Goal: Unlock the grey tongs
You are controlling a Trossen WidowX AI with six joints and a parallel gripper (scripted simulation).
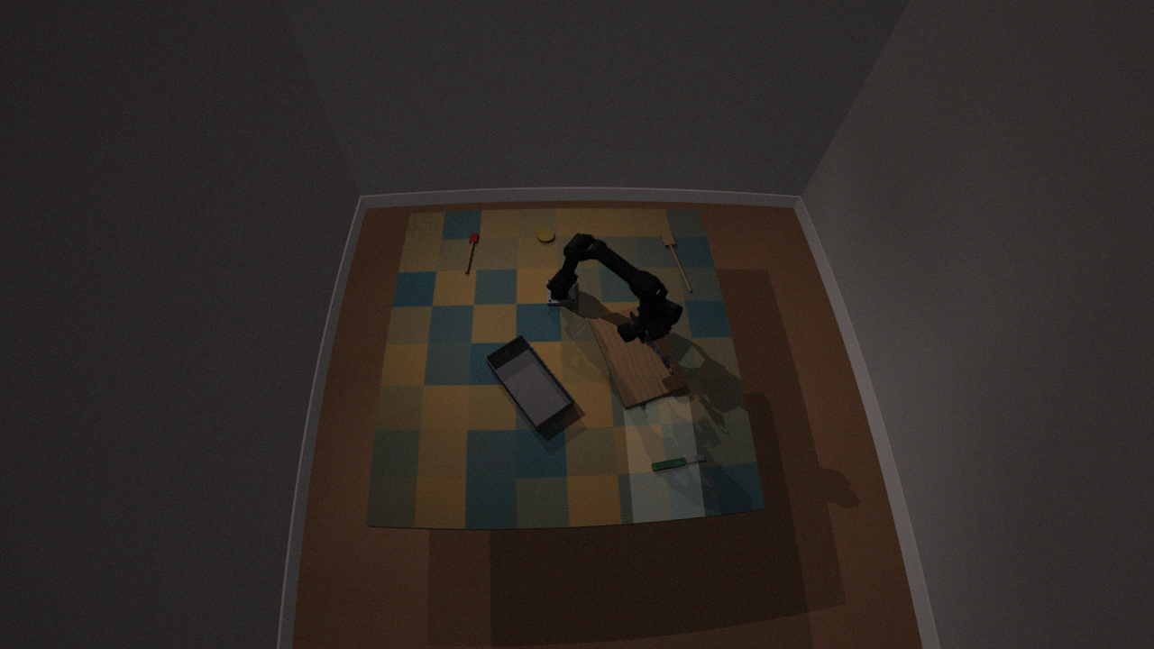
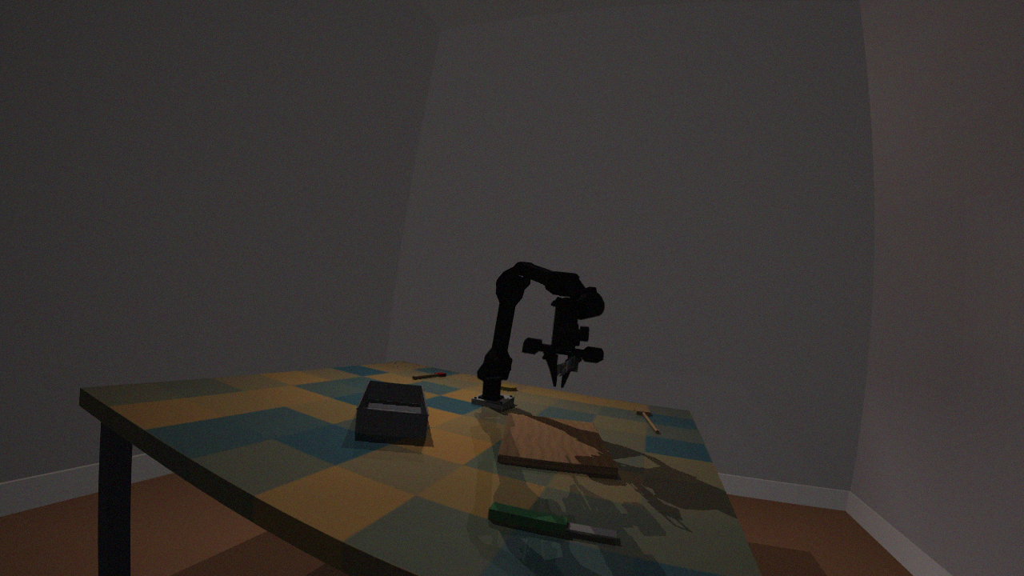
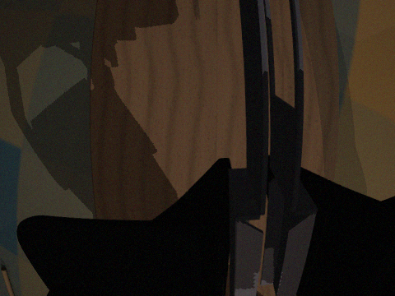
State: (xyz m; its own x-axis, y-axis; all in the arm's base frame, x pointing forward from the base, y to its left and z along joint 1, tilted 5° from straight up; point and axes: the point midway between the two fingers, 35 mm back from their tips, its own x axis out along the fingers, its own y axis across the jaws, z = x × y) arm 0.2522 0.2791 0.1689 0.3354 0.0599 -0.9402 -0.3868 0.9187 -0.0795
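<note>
Right now the wooden board is 2 cm behind my gripper tip and 13 cm below it. The rest, counted from my gripper tip: red-tipped stick: 50 cm behind, 64 cm to the right, 13 cm below; then roasting tin: 9 cm ahead, 38 cm to the right, 11 cm below; then yellow disc: 56 cm behind, 34 cm to the right, 13 cm below.
</note>
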